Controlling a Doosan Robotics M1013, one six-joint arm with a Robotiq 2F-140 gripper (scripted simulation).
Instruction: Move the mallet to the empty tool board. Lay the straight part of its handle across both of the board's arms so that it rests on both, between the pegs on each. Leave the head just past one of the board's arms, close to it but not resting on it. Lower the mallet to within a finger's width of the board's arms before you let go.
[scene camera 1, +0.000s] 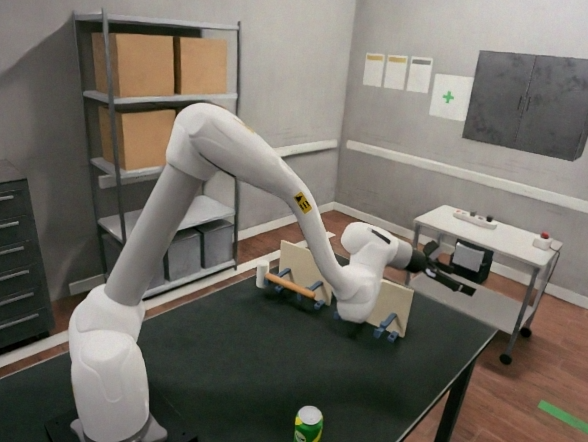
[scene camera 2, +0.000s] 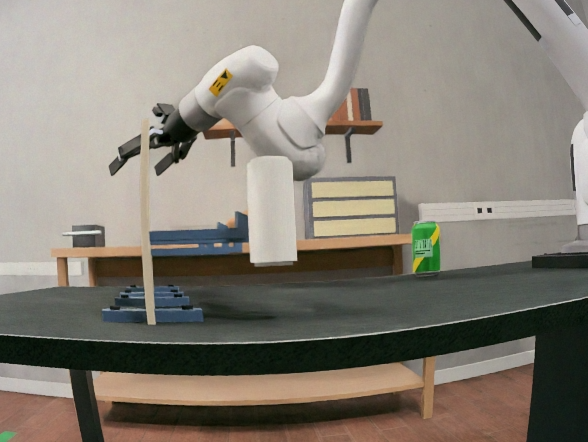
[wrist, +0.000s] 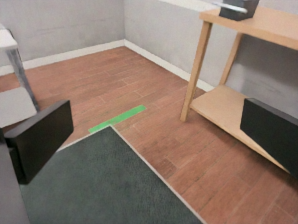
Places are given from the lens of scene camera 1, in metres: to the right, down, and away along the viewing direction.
gripper (scene camera 1: 462, 281): 0.55, 0.20, 1.32
tool board (scene camera 1: 394, 301): 0.35, 0.28, 1.44
tool board (scene camera 1: 297, 265): 0.01, 0.18, 1.65
